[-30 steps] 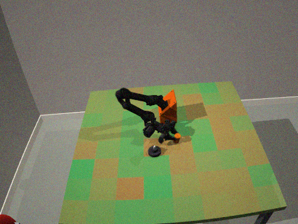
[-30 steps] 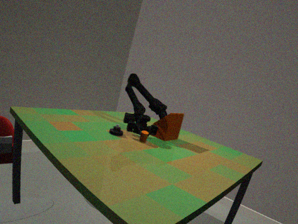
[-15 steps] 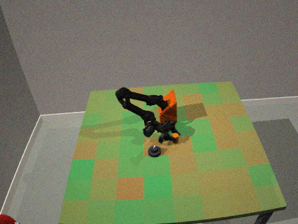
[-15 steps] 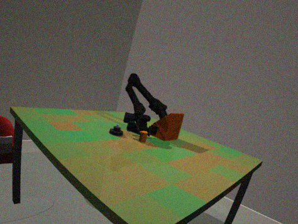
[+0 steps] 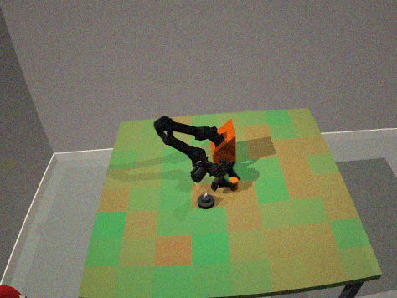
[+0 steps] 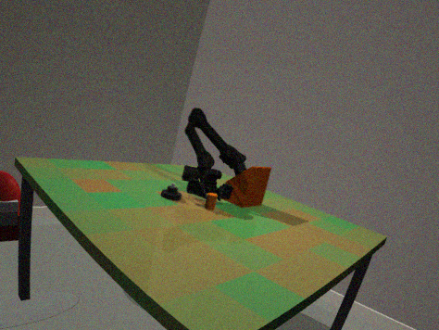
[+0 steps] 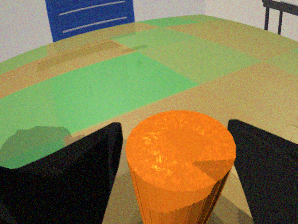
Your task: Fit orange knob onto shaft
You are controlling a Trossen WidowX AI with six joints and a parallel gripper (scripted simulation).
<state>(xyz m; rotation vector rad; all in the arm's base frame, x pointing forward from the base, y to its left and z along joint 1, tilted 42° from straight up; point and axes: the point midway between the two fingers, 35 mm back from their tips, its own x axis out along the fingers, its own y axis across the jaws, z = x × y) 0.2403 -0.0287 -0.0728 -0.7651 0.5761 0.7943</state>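
Now: the orange knob 2 cm to the right of my gripper tip and 1 cm behind it. The rest, counted from my gripper tip: round pedestal (17 cm to the right, 6 cm ahead, 2 cm below).
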